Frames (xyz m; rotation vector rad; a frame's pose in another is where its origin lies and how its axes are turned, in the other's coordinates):
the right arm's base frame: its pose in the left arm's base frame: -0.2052 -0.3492 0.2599 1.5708 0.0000 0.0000
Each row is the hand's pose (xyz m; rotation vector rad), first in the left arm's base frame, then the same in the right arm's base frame.
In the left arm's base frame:
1: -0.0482 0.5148 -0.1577 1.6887 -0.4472 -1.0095
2: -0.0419 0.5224 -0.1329 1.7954 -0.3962 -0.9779
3: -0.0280 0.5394 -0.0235 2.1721 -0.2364 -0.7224
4: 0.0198 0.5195 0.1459 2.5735 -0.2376 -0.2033
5: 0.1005 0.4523 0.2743 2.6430 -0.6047 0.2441
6: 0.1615 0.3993 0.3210 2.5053 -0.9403 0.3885
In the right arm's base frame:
1: 0.1570 -0.4176 -0.8640 0.2587 -0.9011 -0.3478
2: 0.1633 -0.3928 -0.8716 0.3516 -0.8382 -0.3548
3: 0.1772 -0.2834 -0.8886 0.6647 -0.5571 -0.2824
4: 0.2250 -0.1140 -0.8687 1.0130 -0.2423 0.0189
5: 0.3057 0.0144 -0.8015 1.1170 -0.1952 0.4594
6: 0.3667 0.0611 -0.7485 1.0453 -0.3029 0.7295

